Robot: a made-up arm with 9 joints. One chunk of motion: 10 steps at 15 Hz.
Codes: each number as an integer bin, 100 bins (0 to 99) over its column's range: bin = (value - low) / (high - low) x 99, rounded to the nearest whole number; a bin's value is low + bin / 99 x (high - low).
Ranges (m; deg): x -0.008..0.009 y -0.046..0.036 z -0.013..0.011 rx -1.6..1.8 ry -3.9..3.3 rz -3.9..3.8
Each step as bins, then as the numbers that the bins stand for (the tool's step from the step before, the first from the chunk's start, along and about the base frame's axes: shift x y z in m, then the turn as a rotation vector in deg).
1 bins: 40 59 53 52 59 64
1 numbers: -0.00113 0.00287 -0.00015 0.186 0.391 1.078
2 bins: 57 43 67 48 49 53
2 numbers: 0.00179 -0.01038 0.00324 0.048 -0.336 0.222
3 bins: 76 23 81 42 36 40
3 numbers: 0.00505 -0.02695 0.00664 -0.158 -1.282 -0.789
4 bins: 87 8 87 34 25 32
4 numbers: 0.00694 -0.03937 0.00809 -0.432 -2.082 -1.411
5 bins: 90 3 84 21 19 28
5 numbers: 0.00745 -0.04352 0.00736 -0.879 -2.518 -1.722
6 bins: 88 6 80 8 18 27
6 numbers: 0.00711 -0.04103 0.00639 -1.325 -2.591 -1.800
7 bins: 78 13 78 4 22 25
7 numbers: 0.00539 -0.03523 0.00591 -1.463 -2.300 -1.956
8 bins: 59 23 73 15 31 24
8 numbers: 0.00213 -0.02695 0.00470 -1.085 -1.645 -2.033
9 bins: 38 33 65 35 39 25
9 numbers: -0.00147 -0.01867 0.00276 -0.398 -1.064 -1.956
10 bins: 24 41 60 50 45 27
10 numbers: -0.00388 -0.01204 0.00155 0.117 -0.627 -1.800
